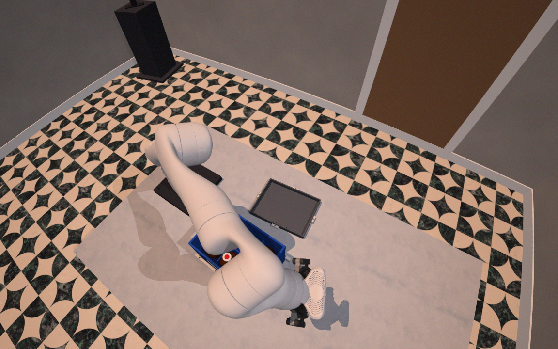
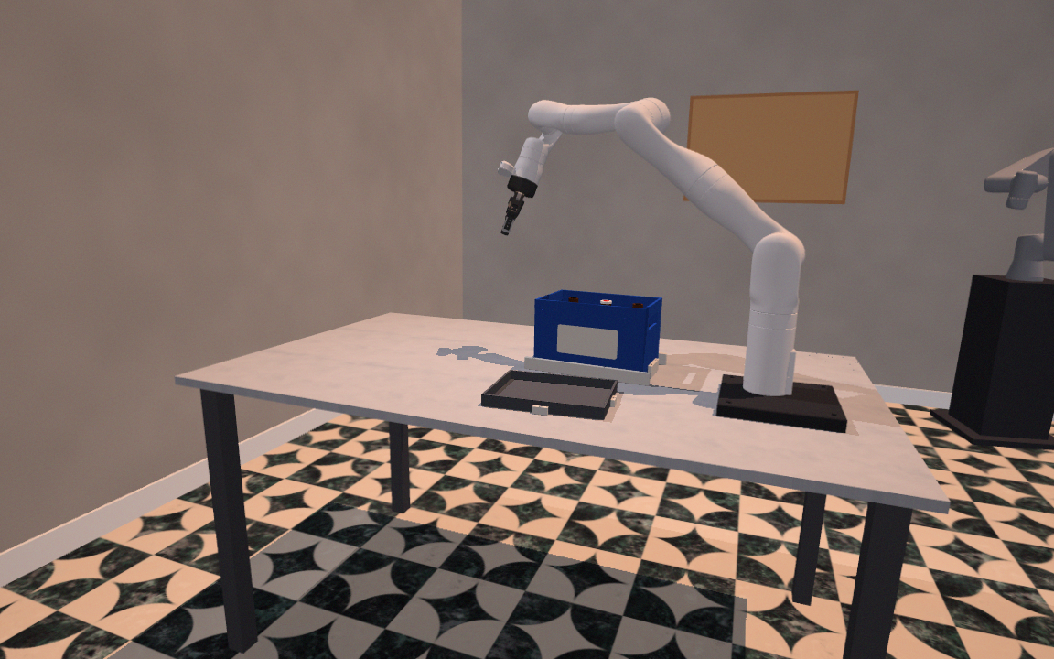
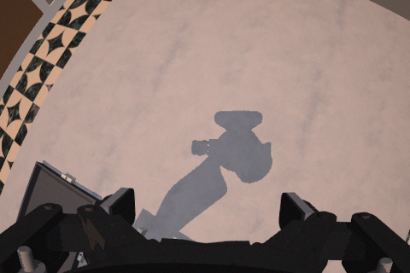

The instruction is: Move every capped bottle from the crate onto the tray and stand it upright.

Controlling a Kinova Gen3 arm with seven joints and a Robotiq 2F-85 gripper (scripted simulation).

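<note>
My hand is 27 cm past the brown capped bottle, 24 cm above it and 4 cm to the right of it. Also, from my hand: dark tray: 36 cm to the left, 32 cm below, 18 cm behind; blue crate: 26 cm behind, 25 cm below, 9 cm to the left.
</note>
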